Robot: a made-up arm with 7 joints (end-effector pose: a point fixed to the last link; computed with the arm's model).
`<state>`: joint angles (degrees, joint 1 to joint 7).
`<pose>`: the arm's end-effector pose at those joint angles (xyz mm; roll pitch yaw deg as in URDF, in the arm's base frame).
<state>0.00 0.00 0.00 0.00 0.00 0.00 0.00</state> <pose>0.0 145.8 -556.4 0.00 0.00 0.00</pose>
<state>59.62 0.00 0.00 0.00 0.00 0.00 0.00</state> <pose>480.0 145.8 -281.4 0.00 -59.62 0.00</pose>
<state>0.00 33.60 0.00 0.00 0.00 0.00 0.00</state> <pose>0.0 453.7 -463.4 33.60 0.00 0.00</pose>
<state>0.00 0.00 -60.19 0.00 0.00 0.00 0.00</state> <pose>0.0 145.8 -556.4 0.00 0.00 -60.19</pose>
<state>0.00 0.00 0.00 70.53 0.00 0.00 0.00</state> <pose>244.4 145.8 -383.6 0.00 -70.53 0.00</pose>
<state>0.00 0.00 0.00 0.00 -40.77 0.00 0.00</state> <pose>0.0 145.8 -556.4 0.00 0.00 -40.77</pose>
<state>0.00 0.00 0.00 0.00 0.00 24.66 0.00</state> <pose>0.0 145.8 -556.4 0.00 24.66 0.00</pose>
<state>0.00 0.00 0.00 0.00 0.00 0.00 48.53</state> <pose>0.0 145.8 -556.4 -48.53 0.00 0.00</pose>
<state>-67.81 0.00 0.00 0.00 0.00 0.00 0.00</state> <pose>-515.2 145.8 -210.1 0.00 67.81 0.00</pose>
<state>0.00 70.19 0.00 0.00 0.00 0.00 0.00</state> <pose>0.0 669.3 -188.6 70.19 0.00 0.00</pose>
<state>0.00 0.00 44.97 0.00 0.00 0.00 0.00</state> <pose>0.0 145.8 -556.4 0.00 0.00 44.97</pose>
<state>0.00 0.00 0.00 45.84 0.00 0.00 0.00</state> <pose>185.9 145.8 -477.8 0.00 -45.84 0.00</pose>
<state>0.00 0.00 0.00 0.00 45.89 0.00 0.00</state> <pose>0.0 145.8 -556.4 0.00 0.00 45.89</pose>
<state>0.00 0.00 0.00 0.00 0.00 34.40 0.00</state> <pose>0.0 145.8 -556.4 0.00 34.40 0.00</pose>
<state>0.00 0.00 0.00 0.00 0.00 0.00 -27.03</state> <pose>0.0 145.8 -556.4 27.03 0.00 0.00</pose>
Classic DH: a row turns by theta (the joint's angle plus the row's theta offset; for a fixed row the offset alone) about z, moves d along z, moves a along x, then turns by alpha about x. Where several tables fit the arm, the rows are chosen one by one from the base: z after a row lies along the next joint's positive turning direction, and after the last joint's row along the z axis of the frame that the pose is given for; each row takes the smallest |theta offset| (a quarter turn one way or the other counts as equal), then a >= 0, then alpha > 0; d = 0 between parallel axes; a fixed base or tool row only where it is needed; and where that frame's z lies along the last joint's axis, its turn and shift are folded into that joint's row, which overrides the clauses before.
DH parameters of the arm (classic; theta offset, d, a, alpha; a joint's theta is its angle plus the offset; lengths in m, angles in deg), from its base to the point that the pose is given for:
base (fixed): 0 0 0 90
joint 1: 90 -0.1458 0 90
joint 2: 90 0 0 90
joint 3: 90 -0.2972 0 90
joint 4: 0 0 0 -90
joint 5: 0 -0.2592 0 -90
joint 6: -90 0 0 90
joint 7: 90 0 0 90
tool (fixed): -90 0 0 0

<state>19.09 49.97 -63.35 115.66 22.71 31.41 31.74</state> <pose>190.2 153.1 -229.2 -8.94 -45.02 -79.57</pose>
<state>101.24 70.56 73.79 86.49 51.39 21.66 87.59</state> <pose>-141.7 523.7 45.5 147.94 45.89 -151.88</pose>
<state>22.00 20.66 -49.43 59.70 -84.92 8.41 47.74</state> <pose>307.4 137.7 -372.4 16.84 29.29 -124.18</pose>
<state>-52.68 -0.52 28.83 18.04 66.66 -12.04 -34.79</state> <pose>-390.0 179.6 -385.7 73.18 -18.70 81.18</pose>
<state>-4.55 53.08 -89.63 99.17 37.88 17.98 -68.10</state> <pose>-26.8 196.7 -357.3 36.72 -16.40 -50.55</pose>
